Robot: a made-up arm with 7 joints. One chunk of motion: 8 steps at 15 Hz.
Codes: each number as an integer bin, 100 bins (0 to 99) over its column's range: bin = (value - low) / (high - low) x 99, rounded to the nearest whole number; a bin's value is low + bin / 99 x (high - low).
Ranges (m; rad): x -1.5..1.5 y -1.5..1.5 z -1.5..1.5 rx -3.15..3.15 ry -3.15..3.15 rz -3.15..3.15
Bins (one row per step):
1: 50 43 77 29 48 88
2: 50 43 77 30 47 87
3: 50 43 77 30 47 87
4: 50 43 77 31 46 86
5: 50 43 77 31 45 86
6: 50 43 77 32 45 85
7: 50 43 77 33 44 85
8: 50 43 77 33 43 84
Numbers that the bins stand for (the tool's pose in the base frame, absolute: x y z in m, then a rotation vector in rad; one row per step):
1: 0.0152 -0.1970 0.8333 -1.3045 -0.0955 2.4500
2: 0.0152 -0.1970 0.8333 -1.2409 -0.1591 2.3864
3: 0.0152 -0.1970 0.8333 -1.2409 -0.1591 2.3864
4: 0.0152 -0.1970 0.8333 -1.1773 -0.2227 2.3227
5: 0.0152 -0.1970 0.8333 -1.1773 -0.2864 2.3227
6: 0.0152 -0.1970 0.8333 -1.1136 -0.2864 2.2591
7: 0.0152 -0.1970 0.8333 -1.0500 -0.3500 2.2591
8: 0.0152 -0.1970 0.8333 -1.0500 -0.4136 2.1955

